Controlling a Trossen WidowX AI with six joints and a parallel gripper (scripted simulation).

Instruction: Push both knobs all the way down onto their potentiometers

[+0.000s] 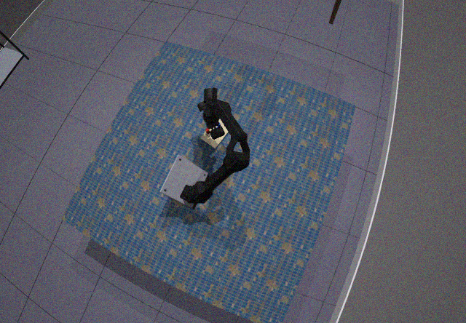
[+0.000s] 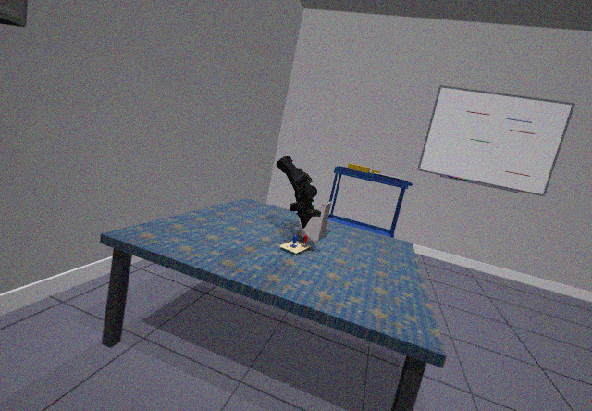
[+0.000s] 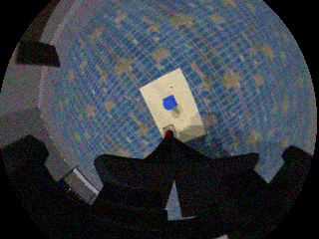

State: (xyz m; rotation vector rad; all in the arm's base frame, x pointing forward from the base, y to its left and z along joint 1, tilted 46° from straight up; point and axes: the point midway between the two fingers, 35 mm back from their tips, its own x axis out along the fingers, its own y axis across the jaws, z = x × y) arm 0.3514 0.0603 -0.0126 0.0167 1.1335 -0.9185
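Now: the red knob 5 cm below my gripper tip, 2 cm to the left of it and 2 cm behind it. The rest, counted from my gripper tip: blue knob: 6 cm below, 3 cm ahead, 2 cm to the right.
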